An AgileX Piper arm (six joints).
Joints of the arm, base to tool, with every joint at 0 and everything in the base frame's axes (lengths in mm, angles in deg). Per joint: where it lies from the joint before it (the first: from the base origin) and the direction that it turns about. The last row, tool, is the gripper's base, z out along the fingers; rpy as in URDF.
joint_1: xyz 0 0 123 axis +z
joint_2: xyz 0 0 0 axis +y
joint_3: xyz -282.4 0 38.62 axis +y
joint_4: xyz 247.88 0 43.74 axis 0.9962 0 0.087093
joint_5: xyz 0 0 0 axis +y
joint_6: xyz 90.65 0 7.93 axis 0.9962 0 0.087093
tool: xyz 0 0 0 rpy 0 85 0
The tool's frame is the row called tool.
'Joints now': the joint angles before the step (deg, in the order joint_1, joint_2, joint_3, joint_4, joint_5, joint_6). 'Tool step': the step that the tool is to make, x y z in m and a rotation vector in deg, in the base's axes. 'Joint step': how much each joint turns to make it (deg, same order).
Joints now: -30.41, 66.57, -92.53, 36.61, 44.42, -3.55
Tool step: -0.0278, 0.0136, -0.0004, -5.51, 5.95, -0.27
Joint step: 0.01, -4.09, 0.01, -6.83, 7.55, 0.23
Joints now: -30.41, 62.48, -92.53, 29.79, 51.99, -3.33
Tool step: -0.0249, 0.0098, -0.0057, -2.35, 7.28, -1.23
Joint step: -0.01, -3.31, 0.00, -6.38, 8.60, 1.90
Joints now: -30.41, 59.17, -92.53, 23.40, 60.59, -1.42
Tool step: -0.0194, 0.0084, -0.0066, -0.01, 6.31, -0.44
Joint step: -0.08, -2.36, 0.00, -3.30, 7.89, 1.38
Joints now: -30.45, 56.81, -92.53, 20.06, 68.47, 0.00
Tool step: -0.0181, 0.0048, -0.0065, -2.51, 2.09, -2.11
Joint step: 0.08, -3.40, 2.28, -3.89, 1.73, 0.06
